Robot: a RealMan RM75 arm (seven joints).
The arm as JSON. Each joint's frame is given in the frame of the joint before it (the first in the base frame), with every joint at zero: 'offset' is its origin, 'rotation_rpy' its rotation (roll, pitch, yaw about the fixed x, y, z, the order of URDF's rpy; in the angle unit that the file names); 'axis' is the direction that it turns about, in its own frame. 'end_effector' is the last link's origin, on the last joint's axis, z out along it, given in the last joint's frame.
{
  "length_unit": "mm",
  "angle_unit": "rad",
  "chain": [
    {
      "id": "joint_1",
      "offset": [
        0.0,
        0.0,
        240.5
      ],
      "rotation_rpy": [
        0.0,
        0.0,
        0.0
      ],
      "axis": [
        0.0,
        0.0,
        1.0
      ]
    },
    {
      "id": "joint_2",
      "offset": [
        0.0,
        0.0,
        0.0
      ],
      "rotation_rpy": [
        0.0,
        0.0,
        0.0
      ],
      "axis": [
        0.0,
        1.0,
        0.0
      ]
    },
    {
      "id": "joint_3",
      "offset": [
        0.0,
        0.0,
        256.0
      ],
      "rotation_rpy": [
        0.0,
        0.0,
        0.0
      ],
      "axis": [
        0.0,
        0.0,
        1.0
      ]
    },
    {
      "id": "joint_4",
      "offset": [
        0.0,
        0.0,
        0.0
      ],
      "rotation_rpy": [
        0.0,
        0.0,
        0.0
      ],
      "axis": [
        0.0,
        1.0,
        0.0
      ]
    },
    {
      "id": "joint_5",
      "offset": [
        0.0,
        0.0,
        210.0
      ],
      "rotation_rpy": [
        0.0,
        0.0,
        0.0
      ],
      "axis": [
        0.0,
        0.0,
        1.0
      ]
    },
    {
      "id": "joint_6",
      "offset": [
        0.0,
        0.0,
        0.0
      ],
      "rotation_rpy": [
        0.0,
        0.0,
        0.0
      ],
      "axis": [
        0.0,
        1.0,
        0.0
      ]
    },
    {
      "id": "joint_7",
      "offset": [
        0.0,
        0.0,
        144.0
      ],
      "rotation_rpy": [
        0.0,
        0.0,
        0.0
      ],
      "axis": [
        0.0,
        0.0,
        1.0
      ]
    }
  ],
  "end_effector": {
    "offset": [
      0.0,
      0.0,
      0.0
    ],
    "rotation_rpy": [
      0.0,
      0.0,
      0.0
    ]
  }
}
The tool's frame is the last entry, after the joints.
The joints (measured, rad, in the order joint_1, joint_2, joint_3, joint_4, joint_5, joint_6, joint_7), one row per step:
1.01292 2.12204 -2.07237 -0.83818 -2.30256 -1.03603 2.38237
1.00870 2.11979 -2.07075 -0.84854 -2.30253 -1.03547 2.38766
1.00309 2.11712 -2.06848 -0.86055 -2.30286 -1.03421 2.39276
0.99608 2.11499 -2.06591 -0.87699 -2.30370 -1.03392 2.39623
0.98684 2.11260 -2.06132 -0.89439 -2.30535 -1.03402 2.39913
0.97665 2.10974 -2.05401 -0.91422 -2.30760 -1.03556 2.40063
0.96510 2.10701 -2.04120 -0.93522 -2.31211 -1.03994 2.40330
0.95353 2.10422 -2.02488 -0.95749 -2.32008 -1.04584 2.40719
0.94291 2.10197 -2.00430 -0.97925 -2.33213 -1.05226 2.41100
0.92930 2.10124 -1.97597 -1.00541 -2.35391 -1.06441 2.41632
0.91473 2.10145 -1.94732 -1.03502 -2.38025 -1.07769 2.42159
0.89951 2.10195 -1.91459 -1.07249 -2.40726 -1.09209 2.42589
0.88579 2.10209 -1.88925 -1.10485 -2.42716 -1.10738 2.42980
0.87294 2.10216 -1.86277 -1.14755 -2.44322 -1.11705 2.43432
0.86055 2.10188 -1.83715 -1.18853 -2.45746 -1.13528 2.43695
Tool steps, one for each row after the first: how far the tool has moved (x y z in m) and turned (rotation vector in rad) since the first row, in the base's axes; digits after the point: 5 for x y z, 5 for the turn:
-0.00130 0.00005 0.00068 0.00366 0.00781 -0.00176
-0.00262 0.00018 0.00155 0.00816 0.01715 -0.00332
-0.00476 -0.00025 0.00229 0.01057 0.02855 -0.00175
-0.00645 -0.00056 0.00339 0.01396 0.04094 -0.00182
-0.00851 -0.00064 0.00504 0.01769 0.05485 -0.00129
-0.01054 -0.00022 0.00749 0.02397 0.06998 -0.00463
-0.01278 0.00089 0.01070 0.03338 0.08494 -0.00815
-0.01526 0.00298 0.01461 0.04653 0.09949 -0.01075
-0.01749 0.00570 0.01982 0.06448 0.11218 -0.01459
-0.01986 0.00843 0.02548 0.08435 0.12327 -0.01490
-0.02409 0.01152 0.03238 0.10706 0.13996 -0.01145
-0.02690 0.01337 0.03837 0.12388 0.15193 -0.01114
-0.03357 0.01547 0.04529 0.14464 0.17713 -0.00296
-0.03866 0.01673 0.05261 0.16024 0.19460 0.00202

